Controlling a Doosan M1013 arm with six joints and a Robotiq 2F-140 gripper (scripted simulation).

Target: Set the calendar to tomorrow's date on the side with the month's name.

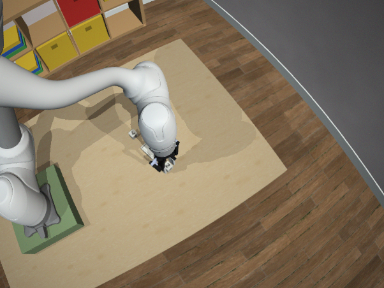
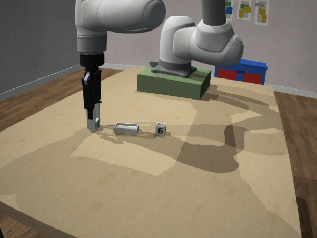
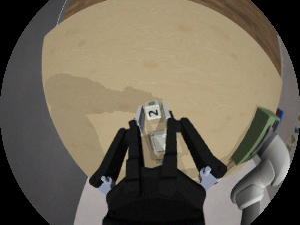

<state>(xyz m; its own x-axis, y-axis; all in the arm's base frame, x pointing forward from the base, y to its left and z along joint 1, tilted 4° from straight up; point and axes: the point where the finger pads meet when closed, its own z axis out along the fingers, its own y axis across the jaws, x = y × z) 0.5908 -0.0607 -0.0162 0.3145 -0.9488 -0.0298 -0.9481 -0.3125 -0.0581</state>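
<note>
Now: the grey tray 3 cm behind my hand, 10 cm to the left of it and 3 cm below it.
</note>
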